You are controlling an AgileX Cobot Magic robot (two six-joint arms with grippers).
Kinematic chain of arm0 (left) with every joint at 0, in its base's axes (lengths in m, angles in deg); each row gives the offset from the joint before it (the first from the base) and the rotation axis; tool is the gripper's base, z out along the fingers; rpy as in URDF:
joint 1: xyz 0 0 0.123 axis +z
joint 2: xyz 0 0 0 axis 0.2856 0.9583 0
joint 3: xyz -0.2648 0.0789 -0.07 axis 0.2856 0.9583 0
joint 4: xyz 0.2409 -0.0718 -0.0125 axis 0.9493 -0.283 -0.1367
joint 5: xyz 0 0 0 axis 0.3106 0.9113 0.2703
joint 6: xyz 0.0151 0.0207 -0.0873 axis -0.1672 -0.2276 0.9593
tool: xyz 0 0 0 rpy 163.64 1.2 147.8
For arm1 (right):
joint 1: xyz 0 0 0.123 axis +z
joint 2: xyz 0 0 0 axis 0.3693 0.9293 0
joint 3: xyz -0.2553 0.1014 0.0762 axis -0.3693 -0.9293 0
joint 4: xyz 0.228 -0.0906 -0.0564 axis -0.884 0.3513 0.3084
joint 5: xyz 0 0 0 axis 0.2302 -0.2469 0.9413
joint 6: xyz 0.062 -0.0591 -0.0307 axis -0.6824 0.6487 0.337
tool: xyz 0 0 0 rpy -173.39 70.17 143.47
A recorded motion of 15 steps. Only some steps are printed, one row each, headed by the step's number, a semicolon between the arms.
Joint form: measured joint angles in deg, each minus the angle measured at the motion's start. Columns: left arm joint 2, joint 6, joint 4, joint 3, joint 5, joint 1; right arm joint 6, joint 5, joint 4, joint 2, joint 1, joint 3.
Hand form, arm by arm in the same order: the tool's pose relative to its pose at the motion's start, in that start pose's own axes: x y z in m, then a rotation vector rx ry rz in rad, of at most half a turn. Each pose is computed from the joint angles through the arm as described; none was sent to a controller.
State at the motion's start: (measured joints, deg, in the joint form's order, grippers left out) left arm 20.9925 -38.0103 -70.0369 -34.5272 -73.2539 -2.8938; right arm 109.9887 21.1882 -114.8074 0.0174 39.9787 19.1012
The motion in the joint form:
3: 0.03 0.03 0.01 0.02 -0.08 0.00; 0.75 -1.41 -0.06 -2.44 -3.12 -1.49
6: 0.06 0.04 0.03 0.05 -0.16 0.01; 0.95 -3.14 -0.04 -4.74 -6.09 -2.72
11: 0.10 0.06 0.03 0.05 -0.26 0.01; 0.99 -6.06 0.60 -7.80 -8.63 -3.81
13: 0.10 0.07 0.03 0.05 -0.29 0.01; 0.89 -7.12 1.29 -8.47 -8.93 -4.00
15: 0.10 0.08 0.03 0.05 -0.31 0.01; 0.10 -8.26 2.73 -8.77 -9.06 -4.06
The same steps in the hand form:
3: 0.0001 0.0001 0.0001 -0.0011 0.0000 -0.0004; 0.0074 -0.0035 -0.0037 0.0411 -0.0026 -0.0134
6: 0.0002 0.0002 0.0001 -0.0025 0.0002 -0.0003; 0.0141 -0.0061 -0.0069 0.0770 -0.0016 -0.0184
11: 0.0001 0.0004 0.0002 -0.0039 -0.0003 -0.0006; 0.0213 -0.0070 -0.0109 0.0956 0.0051 -0.0318
13: 0.0001 0.0004 0.0002 -0.0043 -0.0006 -0.0008; 0.0233 -0.0067 -0.0117 0.0934 0.0141 -0.0421
15: 0.0001 0.0004 0.0002 -0.0045 -0.0008 -0.0010; 0.0251 -0.0064 -0.0120 0.0902 0.0297 -0.0528

